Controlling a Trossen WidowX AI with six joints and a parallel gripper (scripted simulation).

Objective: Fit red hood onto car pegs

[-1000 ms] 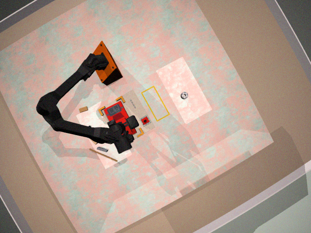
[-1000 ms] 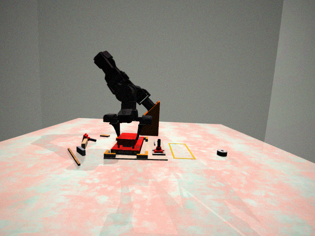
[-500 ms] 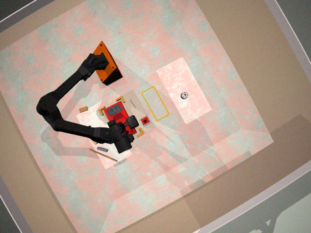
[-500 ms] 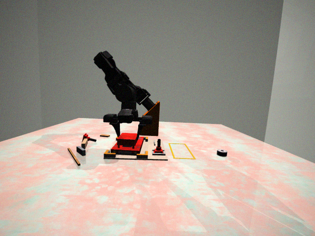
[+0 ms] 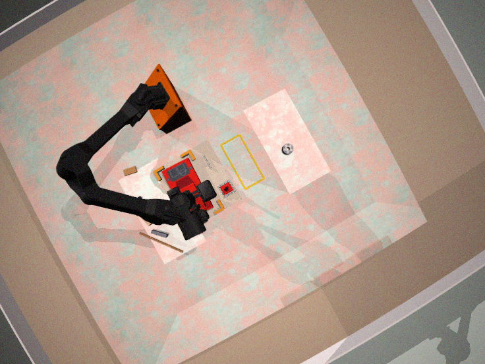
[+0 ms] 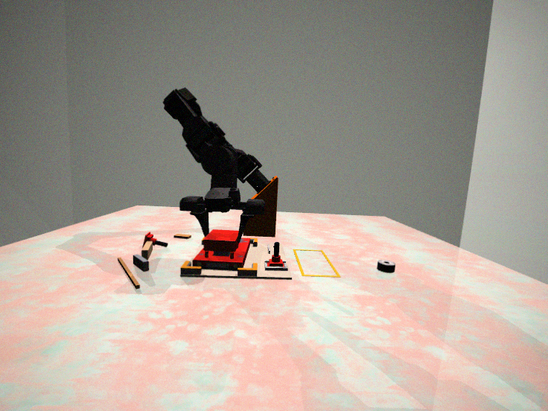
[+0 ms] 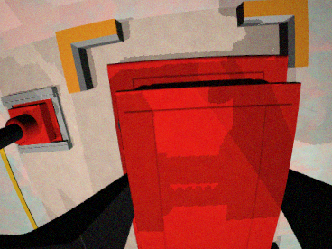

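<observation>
Now: the grey engine block 1 cm to the left of my gripper tip and 3 cm below it. Round my gripper tip: red hood (1 cm above); black ring (3 cm ahead, 39 cm to the left, 4 cm below); wooden stick (8 cm ahead, 19 cm to the right, 5 cm below).
</observation>
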